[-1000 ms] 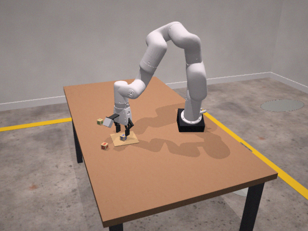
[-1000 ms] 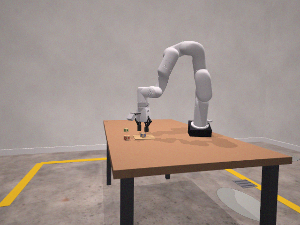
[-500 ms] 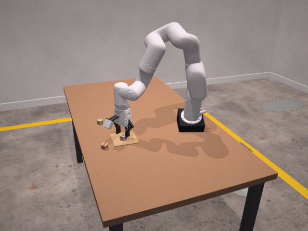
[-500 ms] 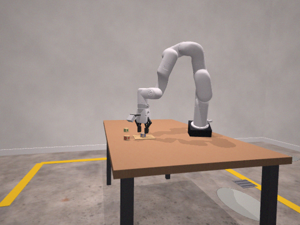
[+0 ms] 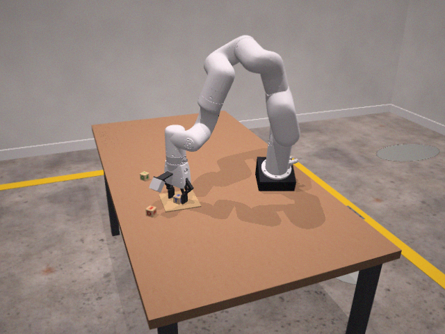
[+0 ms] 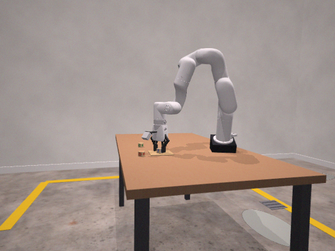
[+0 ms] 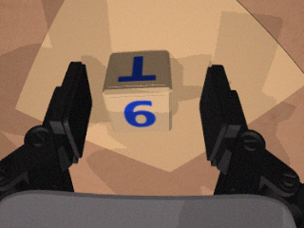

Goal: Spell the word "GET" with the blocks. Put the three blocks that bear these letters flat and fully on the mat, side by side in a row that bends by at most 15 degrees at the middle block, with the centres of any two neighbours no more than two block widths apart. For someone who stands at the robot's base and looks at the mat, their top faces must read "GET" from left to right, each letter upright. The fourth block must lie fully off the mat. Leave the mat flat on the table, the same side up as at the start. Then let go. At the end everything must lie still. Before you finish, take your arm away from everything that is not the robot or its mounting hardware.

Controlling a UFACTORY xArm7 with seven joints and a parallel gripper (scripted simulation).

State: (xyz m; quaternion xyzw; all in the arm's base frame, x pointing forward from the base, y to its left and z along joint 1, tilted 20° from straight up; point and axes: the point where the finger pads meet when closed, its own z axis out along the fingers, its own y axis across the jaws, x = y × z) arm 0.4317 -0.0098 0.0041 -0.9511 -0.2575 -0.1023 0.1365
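My hand is 1 cm past the tan mat, 1 cm to the left of it and 3 cm above it. From my hand the other things lie so: green-lettered block: 8 cm ahead, 24 cm to the right, 1 cm below; black-lettered block: 9 cm behind, 23 cm to the right, 1 cm below; red-lettered block: 12 cm ahead, 5 cm to the left, 1 cm below.
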